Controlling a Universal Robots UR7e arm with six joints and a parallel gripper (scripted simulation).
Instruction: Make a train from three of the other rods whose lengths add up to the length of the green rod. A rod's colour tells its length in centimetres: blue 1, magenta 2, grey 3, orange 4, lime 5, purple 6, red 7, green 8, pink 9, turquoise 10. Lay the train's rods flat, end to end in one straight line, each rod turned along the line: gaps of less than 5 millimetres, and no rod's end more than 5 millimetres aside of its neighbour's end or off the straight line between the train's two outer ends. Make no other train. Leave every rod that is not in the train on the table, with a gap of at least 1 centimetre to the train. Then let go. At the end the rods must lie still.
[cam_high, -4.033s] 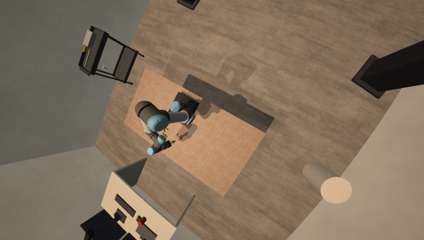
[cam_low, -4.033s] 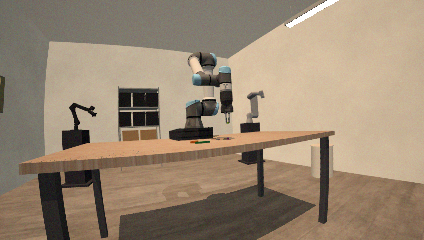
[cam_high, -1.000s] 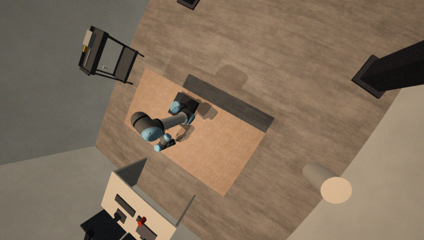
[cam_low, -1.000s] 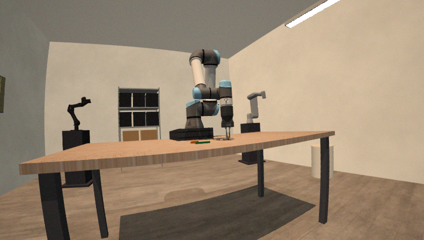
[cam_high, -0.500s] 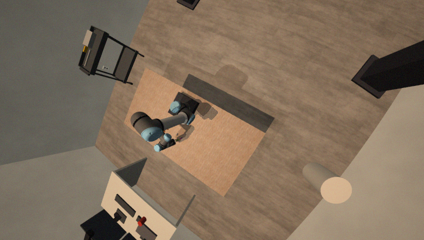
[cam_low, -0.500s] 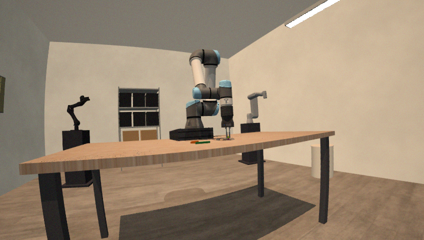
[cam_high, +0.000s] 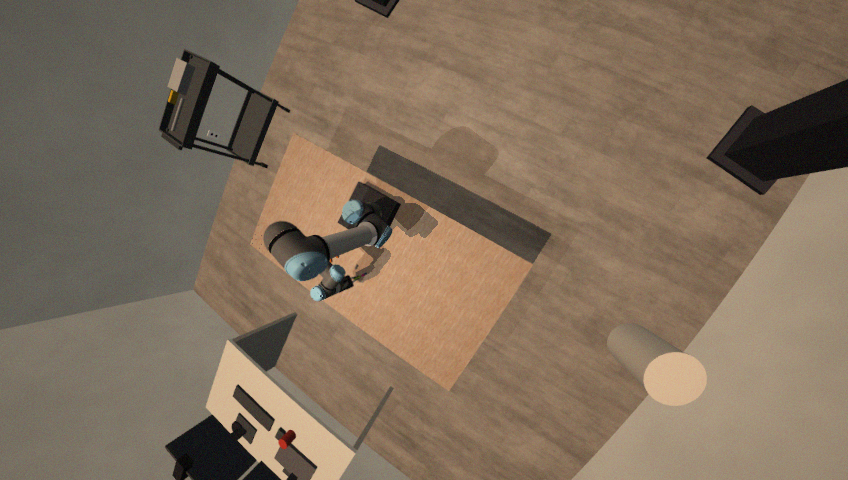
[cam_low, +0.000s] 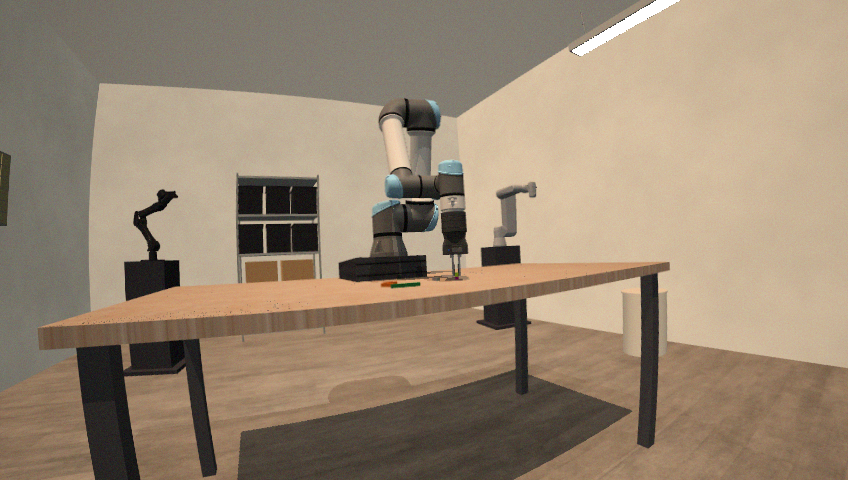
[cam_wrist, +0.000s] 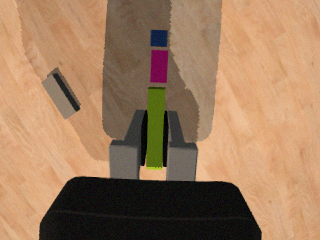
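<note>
The magenta rod lies 3 cm below my hand, 3 cm behind it and 2 cm to the left of it. Round my hand: lime rod (1 cm below); small blue rod (5 cm behind, 3 cm below, 2 cm to the left); grey rod (5 cm to the right, 4 cm behind, 3 cm below).
</note>
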